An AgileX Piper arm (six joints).
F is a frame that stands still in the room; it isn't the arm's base.
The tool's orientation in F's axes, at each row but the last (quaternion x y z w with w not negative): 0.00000, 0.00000, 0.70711, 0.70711; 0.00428, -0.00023, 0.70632, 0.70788; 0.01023, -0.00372, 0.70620, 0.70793; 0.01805, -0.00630, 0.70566, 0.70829; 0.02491, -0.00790, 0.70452, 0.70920; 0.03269, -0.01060, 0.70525, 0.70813; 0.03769, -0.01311, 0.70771, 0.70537; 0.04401, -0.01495, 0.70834, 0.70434; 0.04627, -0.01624, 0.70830, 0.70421
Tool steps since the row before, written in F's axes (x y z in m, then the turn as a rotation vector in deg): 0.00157, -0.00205, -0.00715, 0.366, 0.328, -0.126; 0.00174, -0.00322, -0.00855, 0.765, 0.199, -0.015; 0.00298, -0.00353, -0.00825, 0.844, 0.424, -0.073; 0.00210, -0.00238, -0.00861, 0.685, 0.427, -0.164; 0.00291, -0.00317, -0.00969, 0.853, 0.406, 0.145; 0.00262, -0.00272, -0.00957, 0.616, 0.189, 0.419; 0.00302, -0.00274, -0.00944, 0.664, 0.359, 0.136; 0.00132, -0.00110, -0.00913, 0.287, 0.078, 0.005; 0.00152, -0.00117, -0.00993, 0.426, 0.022, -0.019
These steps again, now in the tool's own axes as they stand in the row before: -0.00205, -0.00157, -0.00715, 0.328, -0.366, -0.126; -0.00327, -0.00180, -0.00852, 0.201, -0.765, -0.012; -0.00368, -0.00306, -0.00815, 0.425, -0.844, -0.074; -0.00267, -0.00225, -0.00849, 0.424, -0.686, -0.167; -0.00359, -0.00316, -0.00946, 0.418, -0.847, 0.146; -0.00329, -0.00293, -0.00930, 0.217, -0.602, 0.426; -0.00342, -0.00333, -0.00911, 0.366, -0.661, 0.133; -0.00186, -0.00168, -0.00894, 0.077, -0.287, 0.010; -0.00205, -0.00193, -0.00971, 0.019, -0.427, -0.003
